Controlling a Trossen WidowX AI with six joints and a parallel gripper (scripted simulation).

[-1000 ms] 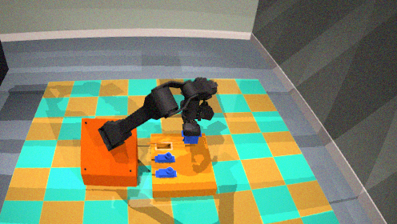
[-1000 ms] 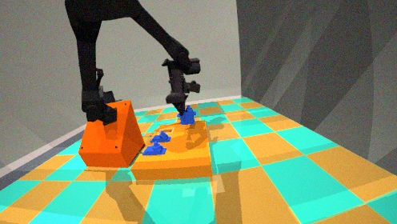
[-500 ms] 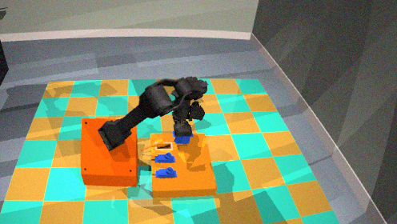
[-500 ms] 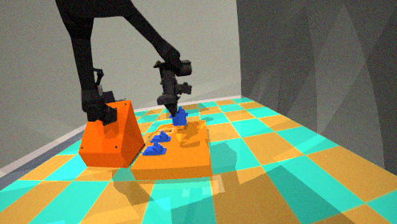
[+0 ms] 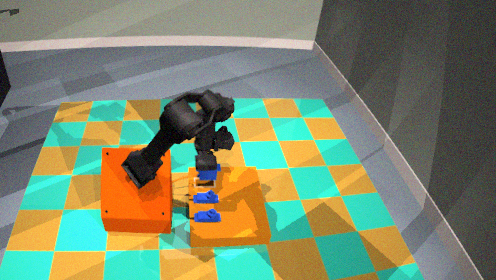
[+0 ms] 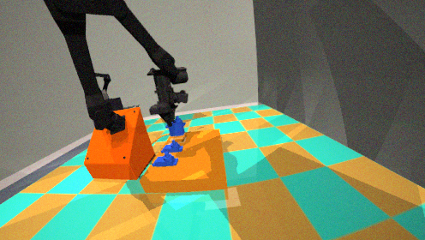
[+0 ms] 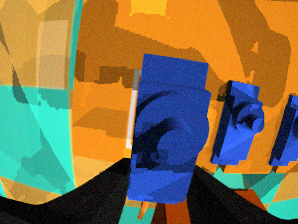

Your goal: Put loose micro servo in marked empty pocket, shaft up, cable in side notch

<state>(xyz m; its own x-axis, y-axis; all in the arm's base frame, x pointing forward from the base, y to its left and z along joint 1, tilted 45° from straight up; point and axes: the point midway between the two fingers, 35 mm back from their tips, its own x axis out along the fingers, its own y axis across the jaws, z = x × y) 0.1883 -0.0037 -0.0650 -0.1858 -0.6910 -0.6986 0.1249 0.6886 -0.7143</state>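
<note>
Now: gripper tip 100 mm short of the orange deck, 100 mm above it and 90 mm to the left of it.
</note>
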